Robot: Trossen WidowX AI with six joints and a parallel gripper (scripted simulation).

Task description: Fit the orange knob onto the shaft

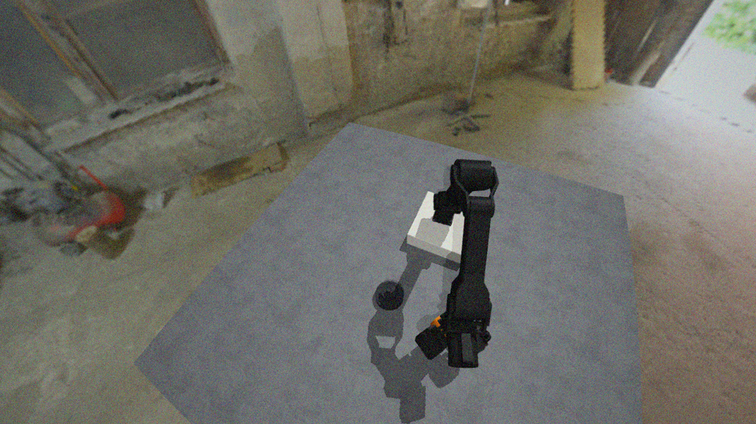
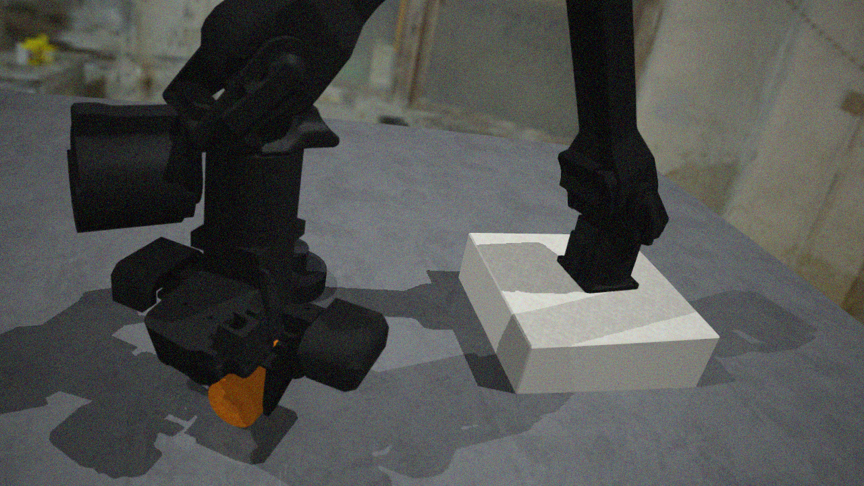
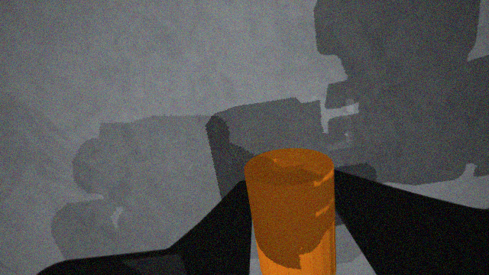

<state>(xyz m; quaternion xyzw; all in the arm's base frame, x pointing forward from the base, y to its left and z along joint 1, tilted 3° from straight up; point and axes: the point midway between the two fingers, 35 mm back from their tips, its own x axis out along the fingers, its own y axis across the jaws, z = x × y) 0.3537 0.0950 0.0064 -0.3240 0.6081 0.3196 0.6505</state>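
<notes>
The short shaft is 5 cm behind my gripper tip, 18 cm to the right of it and 2 cm above it. From my gripper tip the other things lie so: orange knob 1 cm behind, 1 cm to the right, 1 cm above.
</notes>
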